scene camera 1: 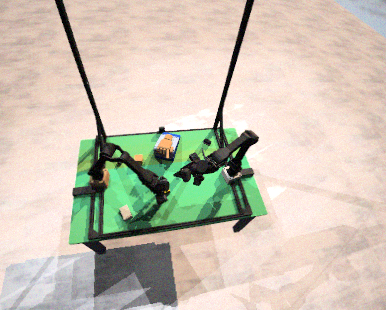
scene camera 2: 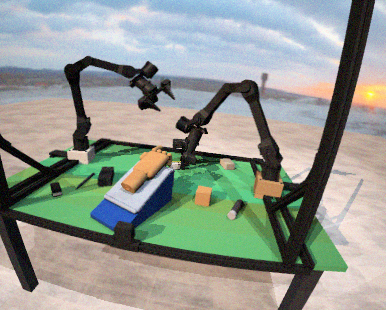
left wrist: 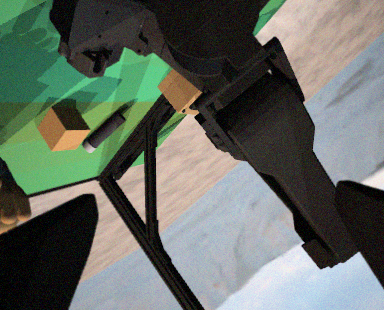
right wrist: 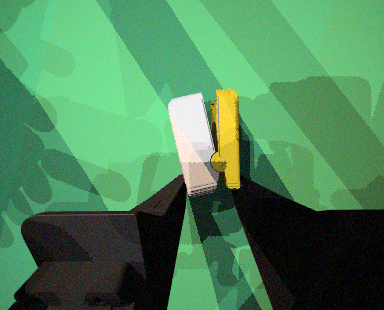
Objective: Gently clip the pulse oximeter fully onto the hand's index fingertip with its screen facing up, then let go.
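The pulse oximeter, white on one side and yellow on the other, is low over the green table. My right gripper is shut on its near end, and its far jaws are spread a little. The tan hand lies on a white pad over a blue wedge, well apart from the oximeter in scene camera 1. My left gripper is open and empty, held high above the table.
An orange cube, a dark cylinder and a beige block lie on the table. A black box, a pen and a small black device lie beside the wedge. Black frame rails edge the table.
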